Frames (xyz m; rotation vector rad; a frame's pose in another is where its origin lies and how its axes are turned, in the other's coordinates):
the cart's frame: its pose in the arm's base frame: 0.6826 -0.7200 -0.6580 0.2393 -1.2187 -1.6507
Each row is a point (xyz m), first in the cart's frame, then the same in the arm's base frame.
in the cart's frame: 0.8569 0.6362 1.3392
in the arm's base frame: -0.2023 -0.5898 0.8023
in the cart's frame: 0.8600 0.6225 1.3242
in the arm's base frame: -0.2022 -0.6018 0.7856
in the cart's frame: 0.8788 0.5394 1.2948
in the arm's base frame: -0.2415 -0.6375 0.7128
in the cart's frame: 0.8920 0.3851 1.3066
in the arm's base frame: -0.3482 -0.6470 0.6003
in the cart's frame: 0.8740 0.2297 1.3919
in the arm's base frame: -0.4895 -0.5879 0.5093
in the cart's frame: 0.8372 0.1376 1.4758
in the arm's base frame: -0.5833 -0.5121 0.4610
